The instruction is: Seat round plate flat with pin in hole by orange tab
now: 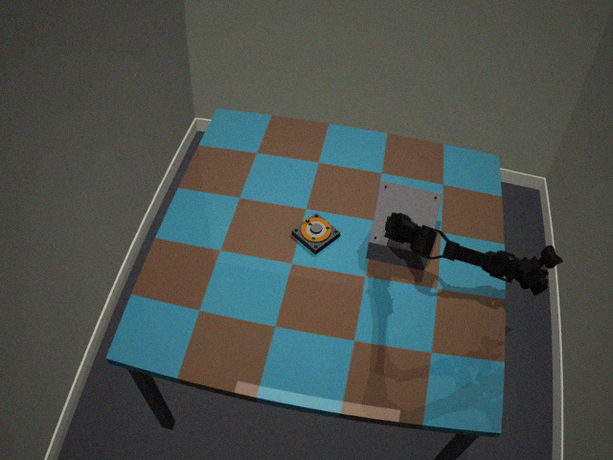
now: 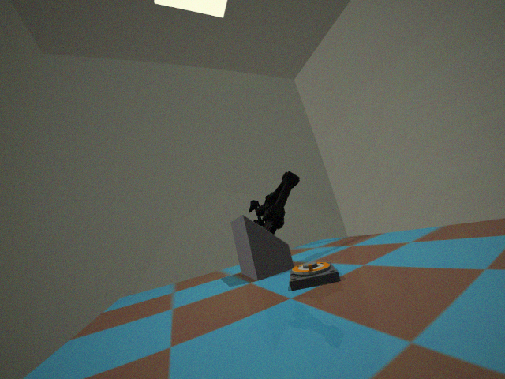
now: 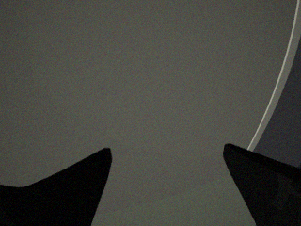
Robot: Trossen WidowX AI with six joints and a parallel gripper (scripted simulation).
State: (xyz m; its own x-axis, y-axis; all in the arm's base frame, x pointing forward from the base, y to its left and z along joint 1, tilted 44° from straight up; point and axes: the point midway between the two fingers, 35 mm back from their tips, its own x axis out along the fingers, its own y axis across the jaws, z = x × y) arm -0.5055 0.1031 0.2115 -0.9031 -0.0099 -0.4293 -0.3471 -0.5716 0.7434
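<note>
The round plate lies 810 mm ahead of my gripper tip, 260 mm to the right of it and 240 mm below it. Round my gripper tip: square base (800 mm ahead, 250 mm to the right, 250 mm below).
</note>
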